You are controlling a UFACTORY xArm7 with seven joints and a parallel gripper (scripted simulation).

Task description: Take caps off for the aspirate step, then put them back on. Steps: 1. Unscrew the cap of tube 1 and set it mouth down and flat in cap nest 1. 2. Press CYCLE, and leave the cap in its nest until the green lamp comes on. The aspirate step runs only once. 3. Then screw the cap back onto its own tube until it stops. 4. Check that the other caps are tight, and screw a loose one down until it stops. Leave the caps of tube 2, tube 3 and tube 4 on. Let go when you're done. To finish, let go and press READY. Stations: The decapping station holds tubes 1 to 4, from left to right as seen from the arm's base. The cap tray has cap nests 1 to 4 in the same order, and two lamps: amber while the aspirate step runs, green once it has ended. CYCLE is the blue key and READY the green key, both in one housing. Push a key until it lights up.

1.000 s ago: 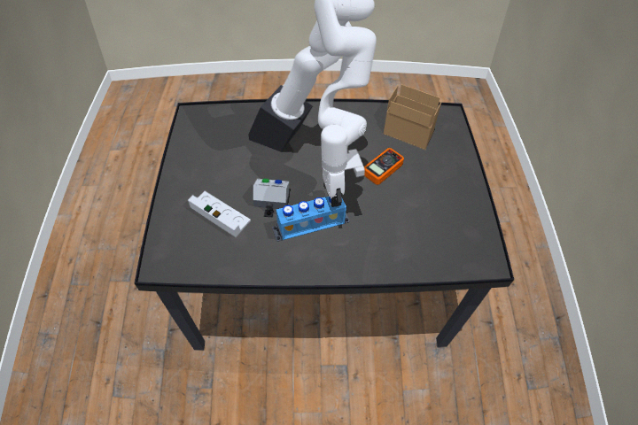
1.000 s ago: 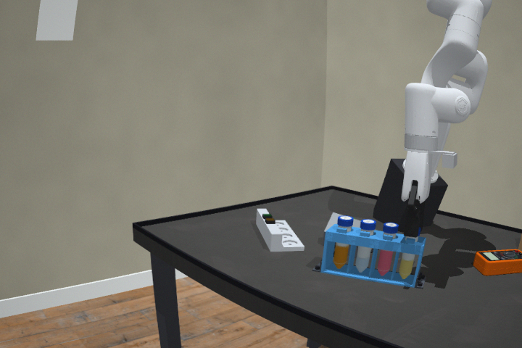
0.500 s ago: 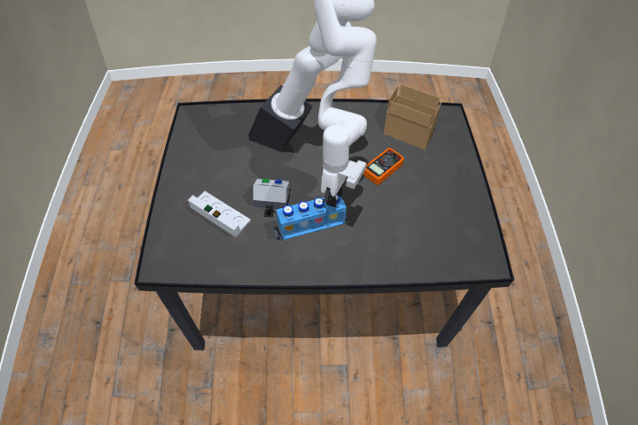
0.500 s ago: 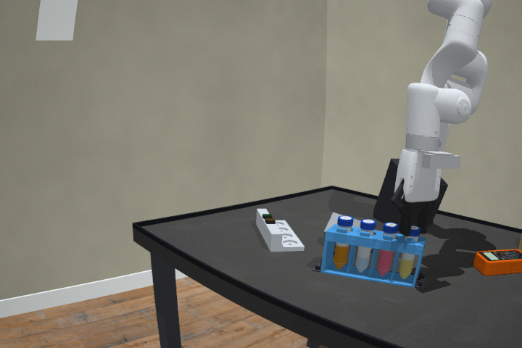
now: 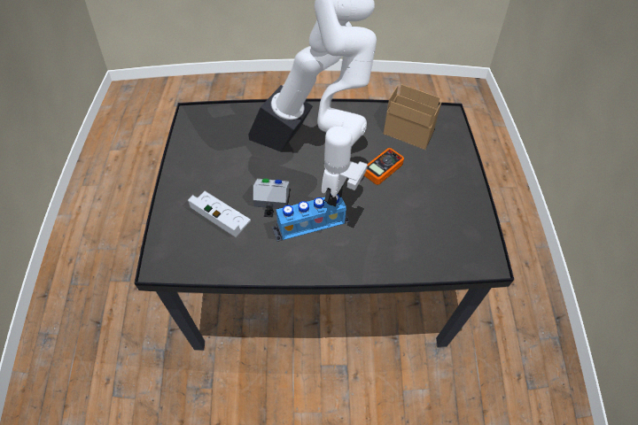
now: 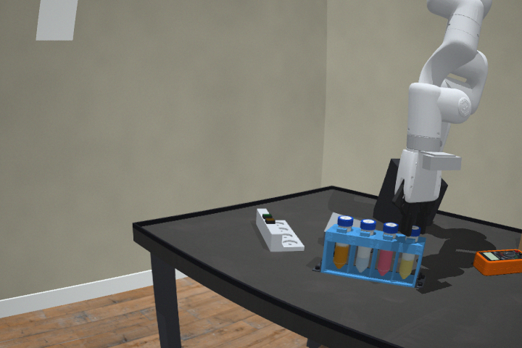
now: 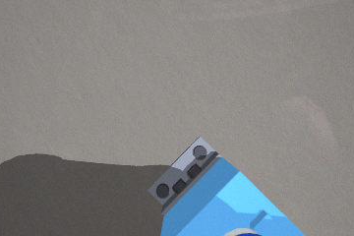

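Now: hand 10 mm above the cap 1. Also, from my hand: grey key housing: 120 mm behind, 200 mm to the right, 80 mm below.
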